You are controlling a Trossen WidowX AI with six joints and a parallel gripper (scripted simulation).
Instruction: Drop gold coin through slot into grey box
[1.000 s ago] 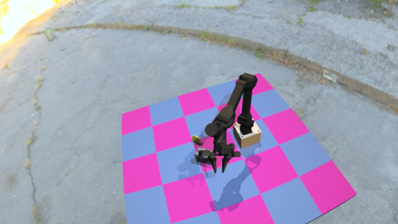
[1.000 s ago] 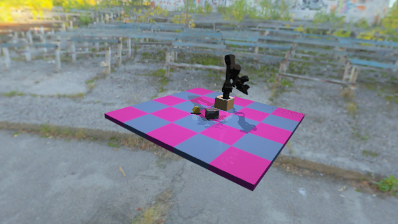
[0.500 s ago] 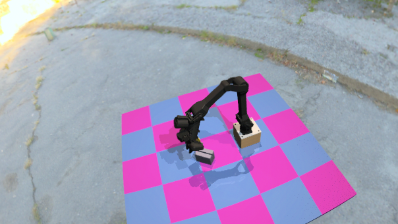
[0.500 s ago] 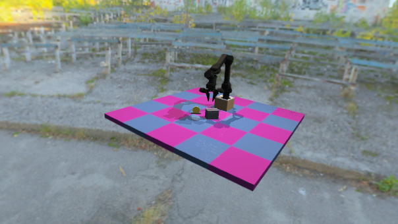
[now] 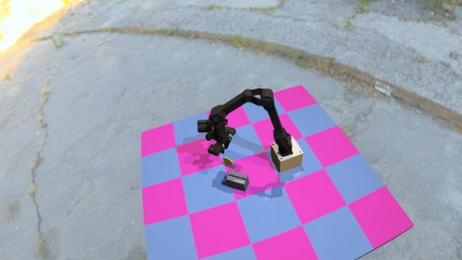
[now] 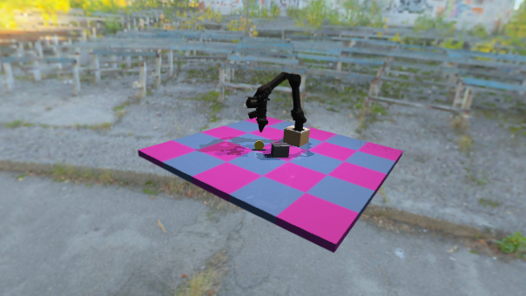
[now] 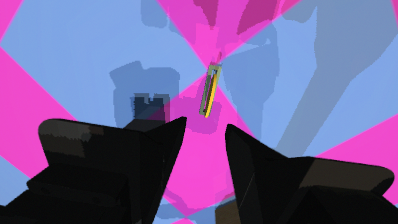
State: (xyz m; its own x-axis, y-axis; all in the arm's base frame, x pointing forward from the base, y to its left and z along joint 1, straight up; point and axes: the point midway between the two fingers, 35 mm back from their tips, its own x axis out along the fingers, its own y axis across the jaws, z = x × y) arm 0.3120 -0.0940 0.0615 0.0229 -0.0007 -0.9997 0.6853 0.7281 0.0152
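The gold coin lies 10 cm below my gripper tip.
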